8 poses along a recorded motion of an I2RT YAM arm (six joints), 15 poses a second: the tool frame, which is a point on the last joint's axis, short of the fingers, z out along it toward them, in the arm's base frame.
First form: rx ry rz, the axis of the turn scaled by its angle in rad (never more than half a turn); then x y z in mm.
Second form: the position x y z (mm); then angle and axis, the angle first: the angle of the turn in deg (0 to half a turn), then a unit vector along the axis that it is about. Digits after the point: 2 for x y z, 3 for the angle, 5 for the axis.
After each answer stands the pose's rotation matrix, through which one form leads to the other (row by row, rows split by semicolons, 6 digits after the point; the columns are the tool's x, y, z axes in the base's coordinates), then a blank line. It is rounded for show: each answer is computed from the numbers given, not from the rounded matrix.
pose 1, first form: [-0.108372, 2.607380, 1.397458, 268.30, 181.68, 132.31]
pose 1, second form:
[268.30, 181.68, 132.31, 169.610, -0.03661, 0.88080, 0.47207]
-0.980943 -0.149102 0.124574; 0.021178 0.555287 0.831389; -0.193136 0.818184 -0.541547

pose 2, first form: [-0.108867, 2.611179, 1.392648, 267.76, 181.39, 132.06]
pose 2, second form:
[267.76, 181.39, 132.06, 169.673, -0.03676, 0.88175, 0.47028]
-0.981119 -0.148613 0.123776; 0.020001 0.558584 0.829207; -0.192370 0.816026 -0.545065

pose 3, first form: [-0.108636, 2.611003, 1.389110, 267.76, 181.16, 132.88]
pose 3, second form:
[267.76, 181.16, 132.88, 169.568, -0.03671, 0.88224, 0.46937]
-0.980798 -0.149221 0.125571; 0.020754 0.560353 0.827994; -0.193918 0.814701 -0.546496

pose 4, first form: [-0.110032, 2.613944, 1.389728, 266.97, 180.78, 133.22]
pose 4, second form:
[266.97, 180.78, 133.22, 169.736, -0.03714, 0.88236, 0.46911]
-0.981261 -0.148607 0.122648; 0.018565 0.560650 0.827845; -0.191786 0.814609 -0.547385

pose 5, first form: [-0.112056, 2.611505, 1.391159, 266.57, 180.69, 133.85]
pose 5, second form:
[266.57, 180.69, 133.85, 169.656, -0.03784, 0.88195, 0.46982]
-0.980906 -0.150570 0.123093; 0.018151 0.559287 0.828775; -0.193633 0.815185 -0.545875

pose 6, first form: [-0.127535, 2.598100, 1.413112, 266.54, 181.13, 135.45]
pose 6, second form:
[266.54, 181.13, 135.45, 169.612, -0.04308, 0.87765, 0.47736]
-0.979927 -0.161078 0.117463; 0.011074 0.544314 0.838809; -0.199051 0.823272 -0.531604

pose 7, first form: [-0.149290, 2.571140, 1.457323, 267.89, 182.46, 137.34]
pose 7, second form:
[267.89, 182.46, 137.34, 169.549, -0.05045, 0.86886, 0.49247]
-0.978364 -0.176269 0.108323; 0.002388 0.513916 0.857837; -0.206879 0.839535 -0.502376

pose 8, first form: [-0.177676, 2.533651, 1.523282, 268.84, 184.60, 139.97]
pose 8, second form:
[268.84, 184.60, 139.97, 169.690, -0.05999, 0.85549, 0.51434]
-0.976713 -0.193871 0.091899; -0.009762 0.468048 0.883649; -0.214327 0.862175 -0.459041

